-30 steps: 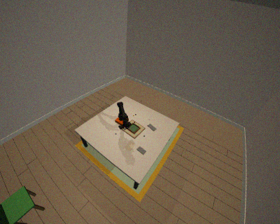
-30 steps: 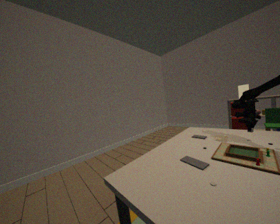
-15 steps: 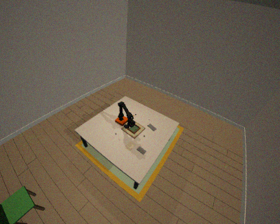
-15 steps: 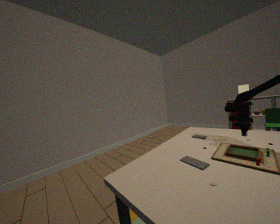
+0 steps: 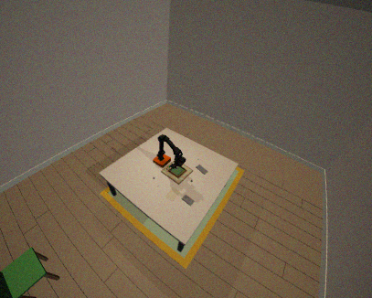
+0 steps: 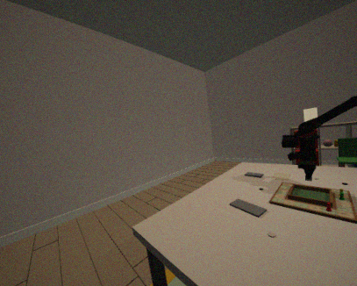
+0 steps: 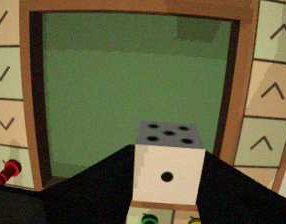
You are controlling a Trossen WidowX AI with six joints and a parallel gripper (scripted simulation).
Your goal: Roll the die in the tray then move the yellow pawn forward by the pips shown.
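Right now the yellow pawn is 120 mm behind my gripper tip, 40 mm to the right of it and 70 mm below it. Also, from my gripper tip: green felt tray 30 mm to the left, 90 mm below; then white die right at my gripper tip; then green pawn 110 mm behind, 70 mm below.
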